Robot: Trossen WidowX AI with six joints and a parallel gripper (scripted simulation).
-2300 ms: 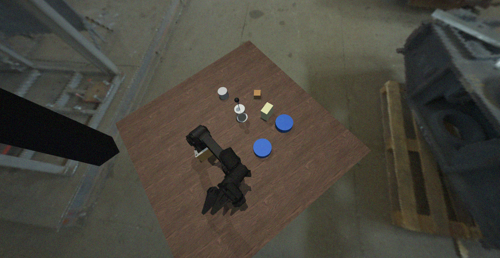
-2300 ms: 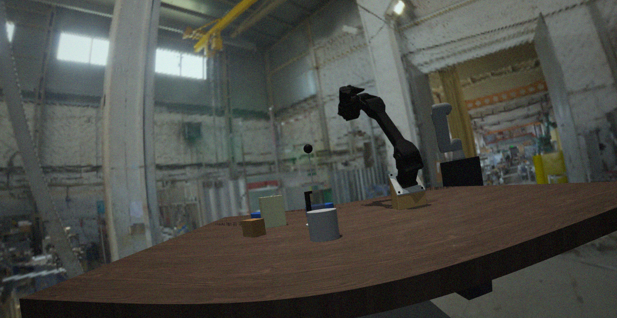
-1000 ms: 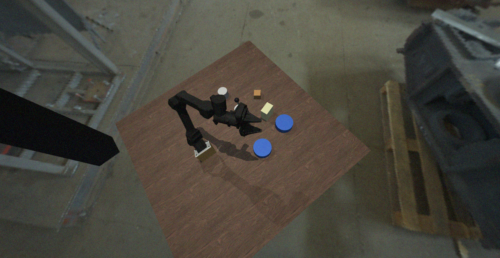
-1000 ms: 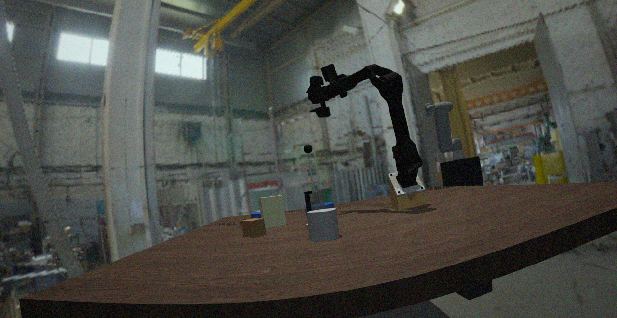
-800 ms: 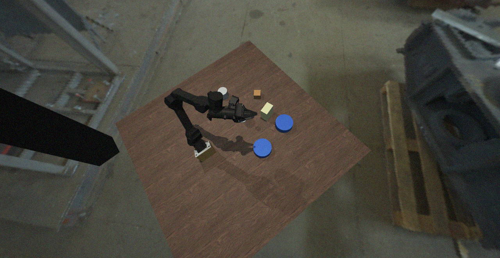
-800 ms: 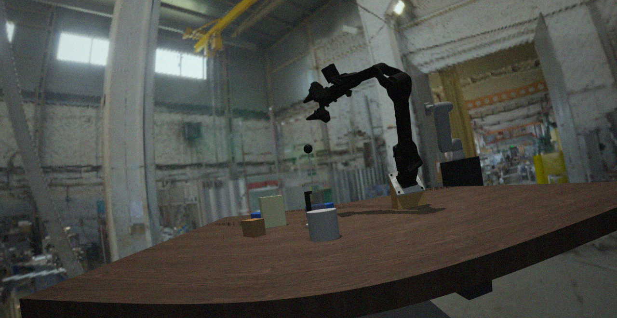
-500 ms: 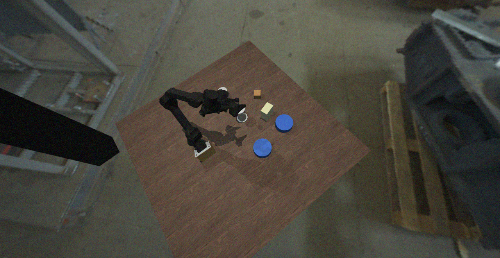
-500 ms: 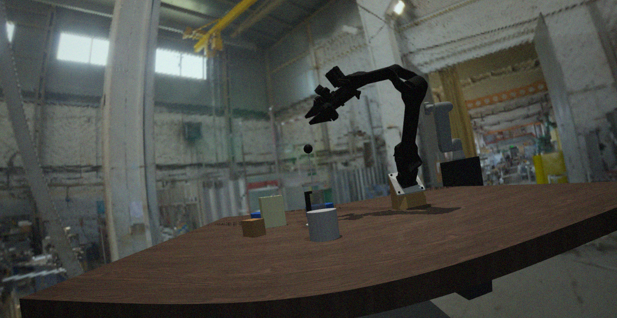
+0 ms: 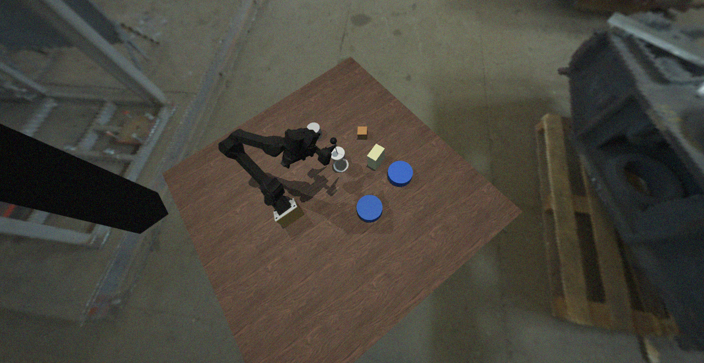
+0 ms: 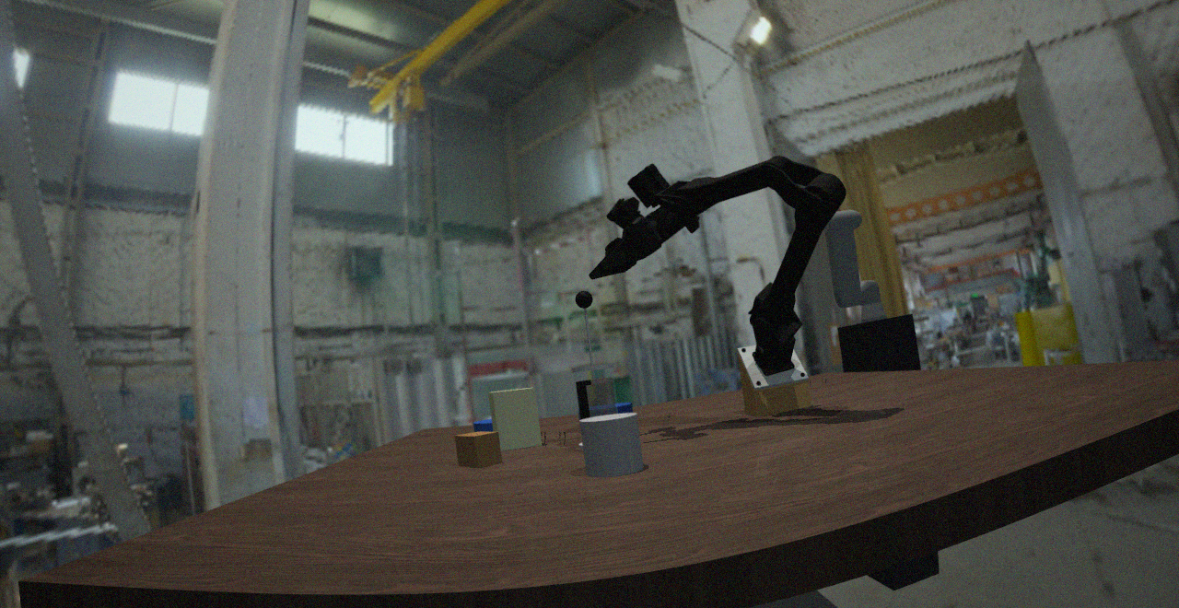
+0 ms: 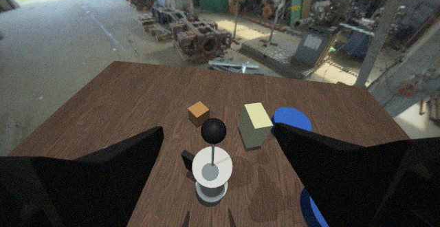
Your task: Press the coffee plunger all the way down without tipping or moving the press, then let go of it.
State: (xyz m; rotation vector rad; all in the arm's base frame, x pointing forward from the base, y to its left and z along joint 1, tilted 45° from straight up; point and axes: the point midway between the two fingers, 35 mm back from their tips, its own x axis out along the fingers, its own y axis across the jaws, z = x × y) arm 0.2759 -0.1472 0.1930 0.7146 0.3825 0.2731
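The coffee press lies 30 mm ahead of my gripper tip, 20 mm to the left of it and 170 mm below it. Also, from my gripper tip: pale yellow block (170 mm ahead, 100 mm to the right, 240 mm below); then orange cube (230 mm ahead, 70 mm to the left, 270 mm below).
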